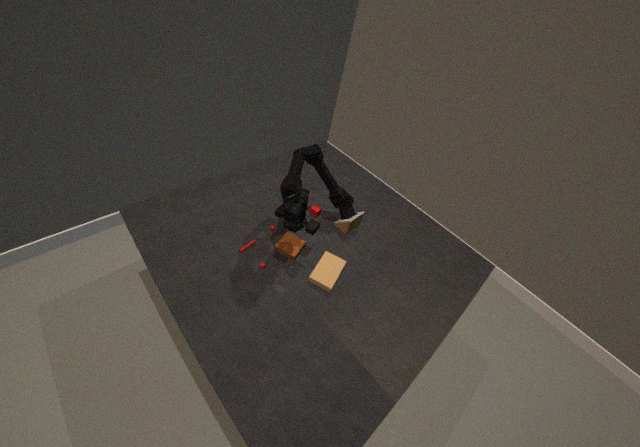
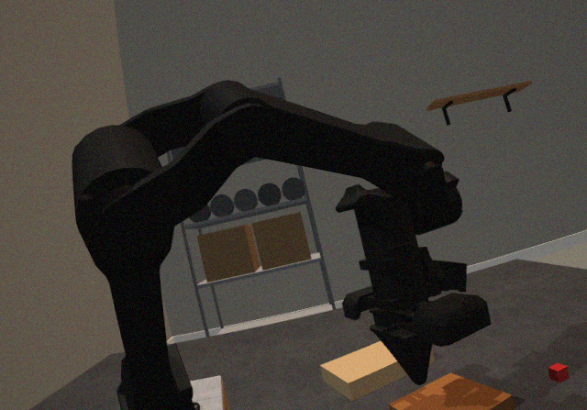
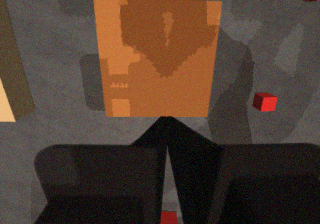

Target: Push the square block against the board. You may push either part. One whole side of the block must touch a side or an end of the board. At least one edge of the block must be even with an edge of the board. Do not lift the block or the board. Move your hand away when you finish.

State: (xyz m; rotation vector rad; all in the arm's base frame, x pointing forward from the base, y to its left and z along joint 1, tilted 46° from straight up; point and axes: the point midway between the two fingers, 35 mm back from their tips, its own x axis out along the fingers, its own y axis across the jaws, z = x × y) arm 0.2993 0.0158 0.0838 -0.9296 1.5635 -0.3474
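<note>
The square block lies 5 cm below my gripper tip, 3 cm ahead of it and 2 cm to the left of it. Round my gripper tip: red rod (18 cm ahead, 9 cm to the right, 6 cm below); then board (21 cm to the left, 5 cm below, 2 cm behind).
</note>
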